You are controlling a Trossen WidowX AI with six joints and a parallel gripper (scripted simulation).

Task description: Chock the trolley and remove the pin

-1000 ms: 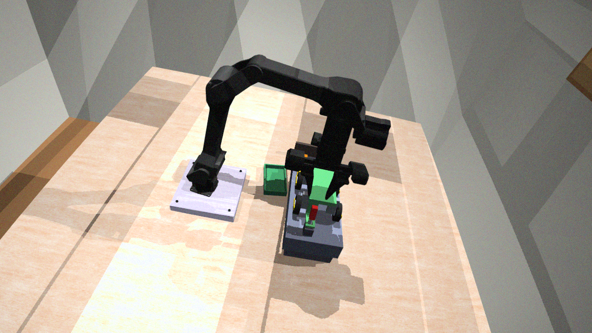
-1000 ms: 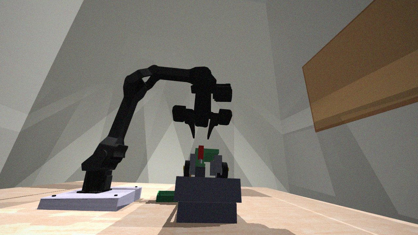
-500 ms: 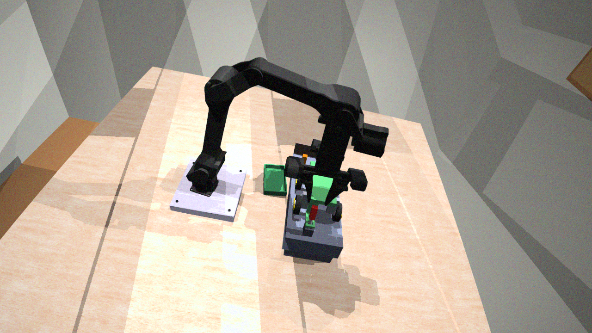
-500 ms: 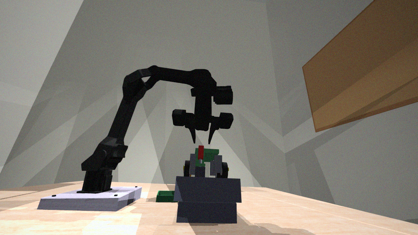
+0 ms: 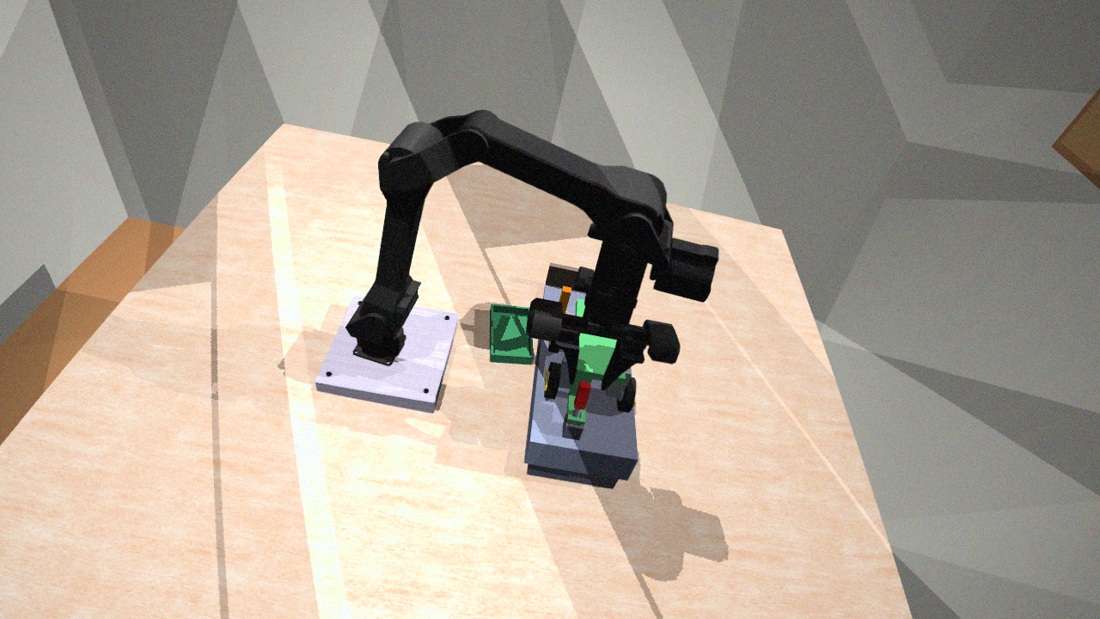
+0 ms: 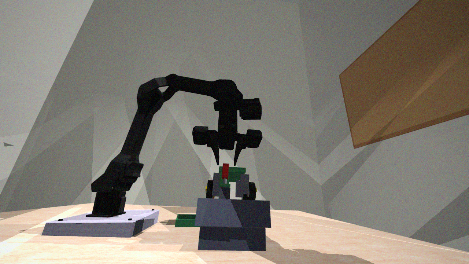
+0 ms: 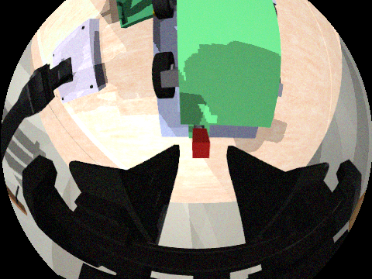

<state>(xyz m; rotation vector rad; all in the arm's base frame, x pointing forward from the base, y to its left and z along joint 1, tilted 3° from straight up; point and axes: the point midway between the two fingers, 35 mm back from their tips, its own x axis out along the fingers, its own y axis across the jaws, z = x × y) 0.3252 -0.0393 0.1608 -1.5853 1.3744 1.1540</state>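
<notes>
Now: gripper tip 10 mm to the left of the red-headed stop pin and 40 mm above it. The rest, counted from my gripper tip: grey ramp 100 mm to the left, 120 mm below; then yellow chock 60 mm behind, 190 mm to the left, 90 mm below; then trolley 100 mm to the left, 50 mm below.
</notes>
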